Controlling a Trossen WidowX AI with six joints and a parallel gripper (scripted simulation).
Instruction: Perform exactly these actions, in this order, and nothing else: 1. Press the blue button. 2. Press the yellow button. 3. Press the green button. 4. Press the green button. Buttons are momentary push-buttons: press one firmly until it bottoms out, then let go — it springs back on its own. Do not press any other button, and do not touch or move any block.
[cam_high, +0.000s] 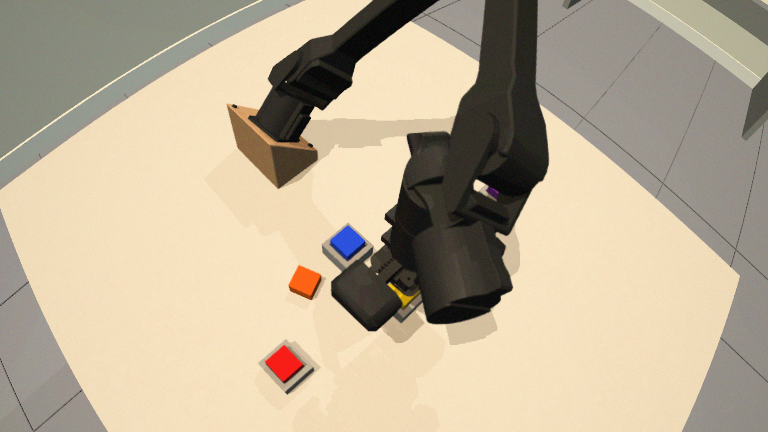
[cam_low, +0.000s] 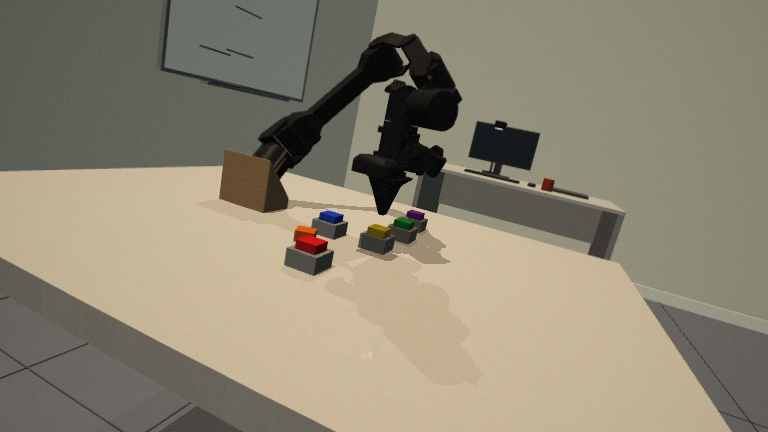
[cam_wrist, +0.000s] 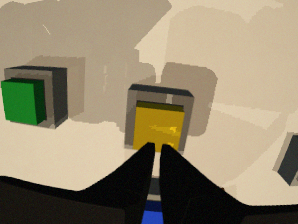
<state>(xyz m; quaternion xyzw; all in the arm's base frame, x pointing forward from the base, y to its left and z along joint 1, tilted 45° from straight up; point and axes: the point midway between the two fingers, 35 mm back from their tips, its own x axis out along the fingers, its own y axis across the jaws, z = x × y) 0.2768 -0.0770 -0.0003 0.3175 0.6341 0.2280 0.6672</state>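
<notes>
Right now my gripper tip is 30 mm above the yellow button. Round my gripper tip: orange block 100 mm behind, 70 mm to the right, 50 mm below; then blue button 90 mm behind, 10 mm to the left, 30 mm below; then green button 20 mm ahead, 110 mm to the left, 30 mm below.
</notes>
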